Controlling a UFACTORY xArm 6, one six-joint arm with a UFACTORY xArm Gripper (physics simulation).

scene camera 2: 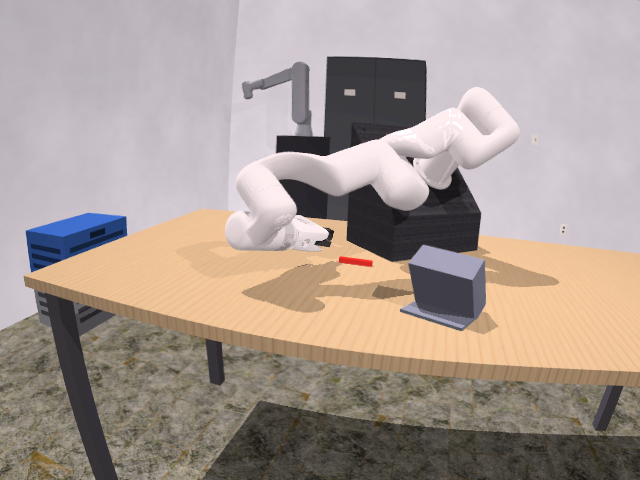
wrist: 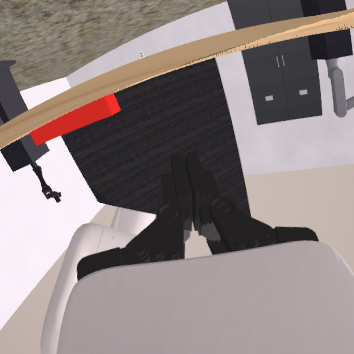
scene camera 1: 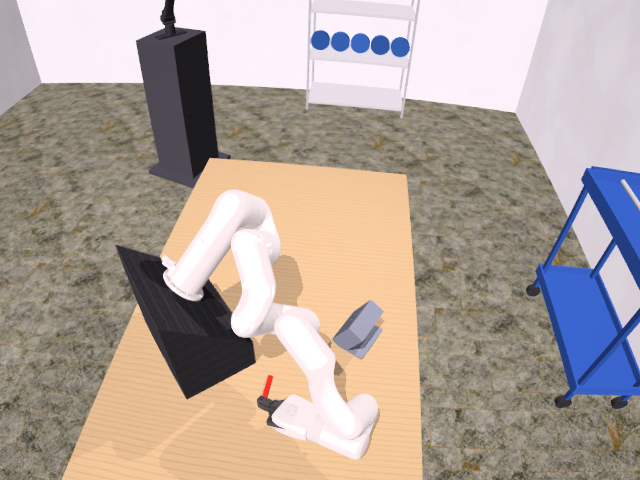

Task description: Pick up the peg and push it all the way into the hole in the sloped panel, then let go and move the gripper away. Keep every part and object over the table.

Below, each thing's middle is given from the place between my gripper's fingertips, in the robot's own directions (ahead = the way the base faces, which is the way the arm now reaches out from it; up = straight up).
Right now my hand is 70 mm to the right of the red peg (wrist: 107, 105), 60 mm above it and 20 mm past it.
